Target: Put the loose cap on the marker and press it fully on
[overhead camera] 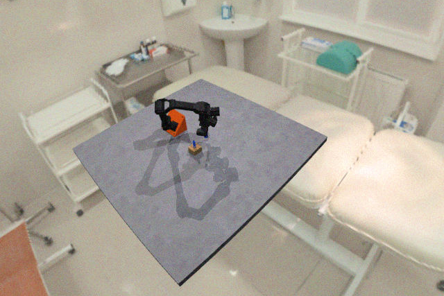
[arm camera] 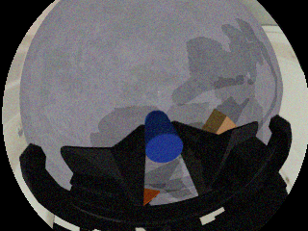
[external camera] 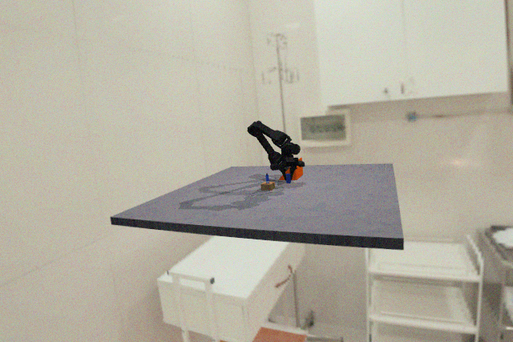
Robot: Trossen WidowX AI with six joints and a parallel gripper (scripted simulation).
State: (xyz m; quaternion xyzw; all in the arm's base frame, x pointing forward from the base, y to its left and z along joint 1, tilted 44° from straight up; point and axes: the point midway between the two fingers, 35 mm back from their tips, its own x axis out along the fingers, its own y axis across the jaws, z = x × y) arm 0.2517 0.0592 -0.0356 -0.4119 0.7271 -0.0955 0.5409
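The holder block is 1 cm ahead of my gripper tip, 12 cm to the right of it and 3 cm below it. Also, from my gripper tip: blue cap: 1 cm above.
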